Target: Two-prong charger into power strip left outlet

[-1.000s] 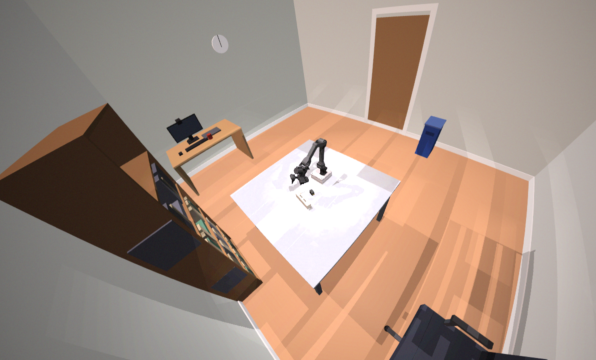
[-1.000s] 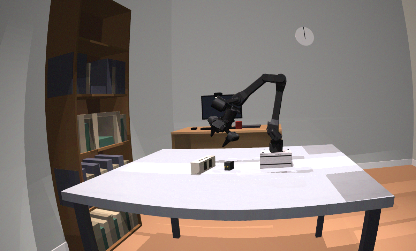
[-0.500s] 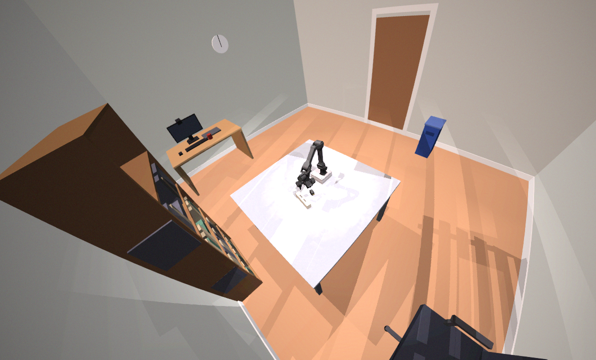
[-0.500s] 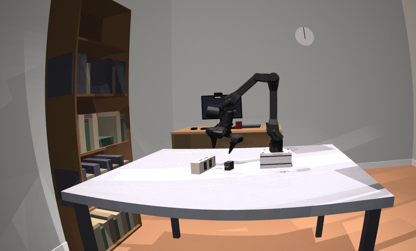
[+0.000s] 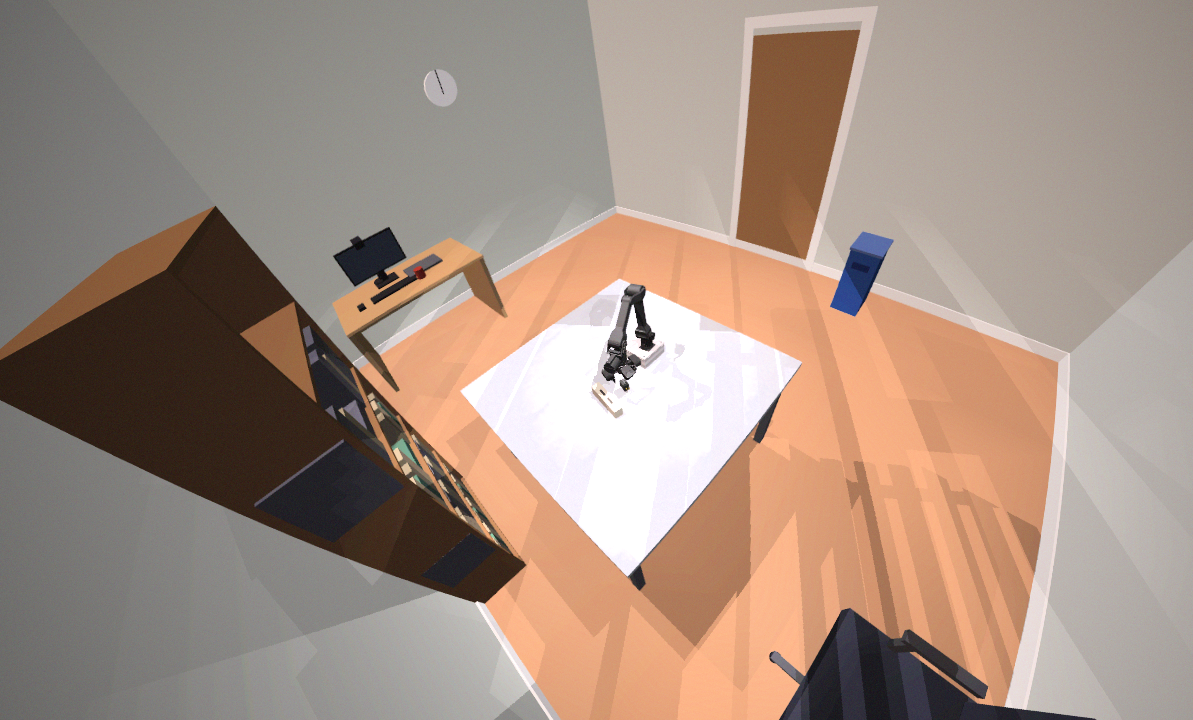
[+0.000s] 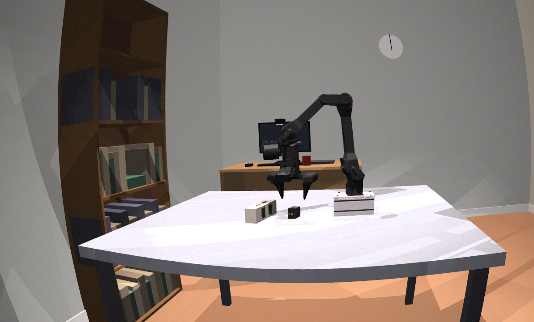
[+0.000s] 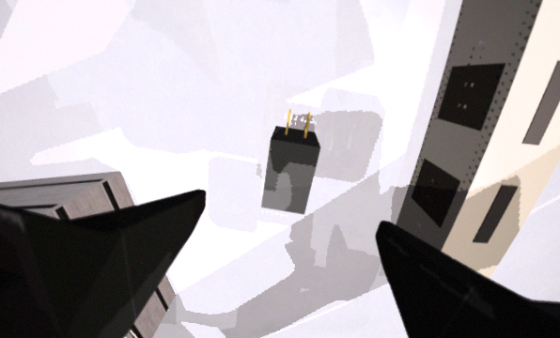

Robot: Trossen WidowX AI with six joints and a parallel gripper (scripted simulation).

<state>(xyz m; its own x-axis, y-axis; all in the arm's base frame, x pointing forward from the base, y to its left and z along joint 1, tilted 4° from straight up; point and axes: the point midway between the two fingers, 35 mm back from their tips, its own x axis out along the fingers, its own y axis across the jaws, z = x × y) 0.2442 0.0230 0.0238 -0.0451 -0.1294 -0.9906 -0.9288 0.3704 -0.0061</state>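
Right now my gripper tip is 20 mm to the right of the two-prong charger and 50 mm above it.
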